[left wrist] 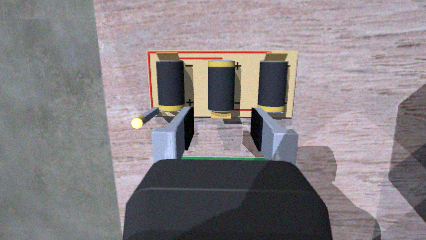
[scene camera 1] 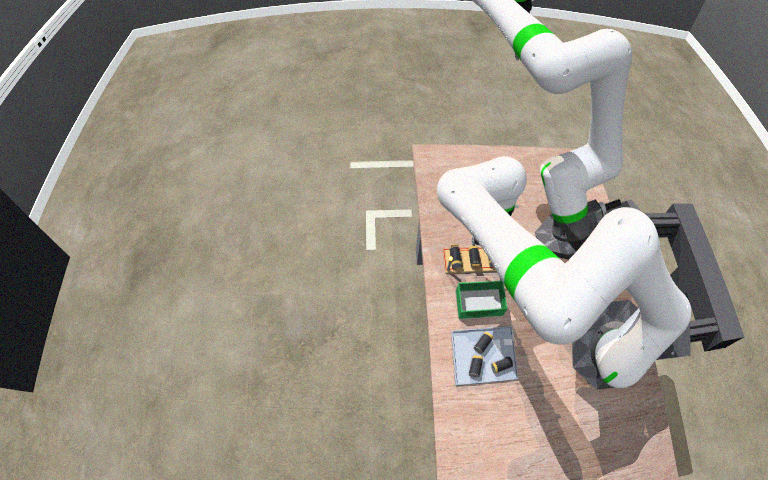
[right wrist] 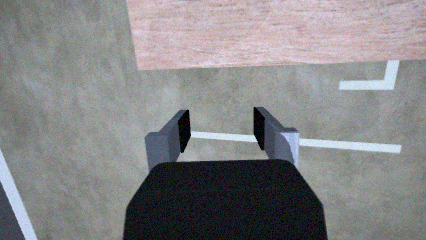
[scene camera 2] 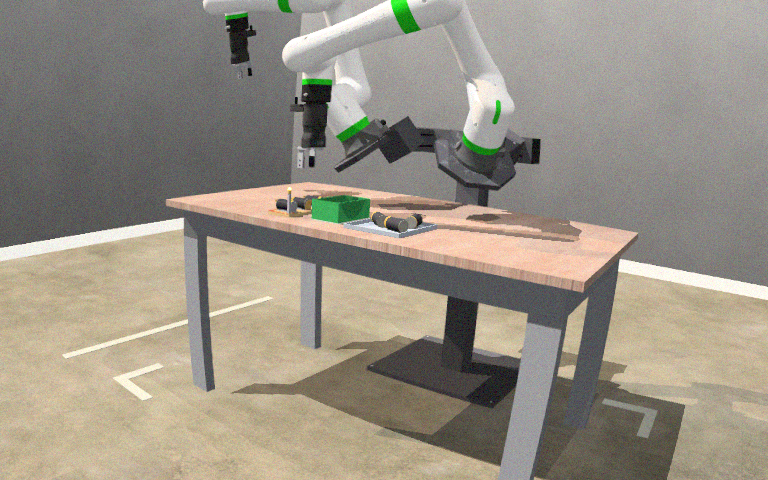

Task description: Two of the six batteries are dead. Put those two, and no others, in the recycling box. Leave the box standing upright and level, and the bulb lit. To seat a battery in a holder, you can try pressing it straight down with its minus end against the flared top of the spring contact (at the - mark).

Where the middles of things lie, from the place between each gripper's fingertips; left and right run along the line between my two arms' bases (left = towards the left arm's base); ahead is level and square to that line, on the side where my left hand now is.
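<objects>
My left hand (scene camera 2: 306, 167) is 160 mm above the grey tray (scene camera 1: 502, 345), 320 mm to the right of it and 30 mm short of it. The green recycling box (scene camera 2: 336, 213) is 140 mm below my left hand, 140 mm to the left of it and 10 mm ahead of it.
My right gripper is 470 mm above the green recycling box, 280 mm short of it and 680 mm to the right of it. The grey tray is 480 mm below my right hand, 300 mm ahead of it and 860 mm to the left of it.
</objects>
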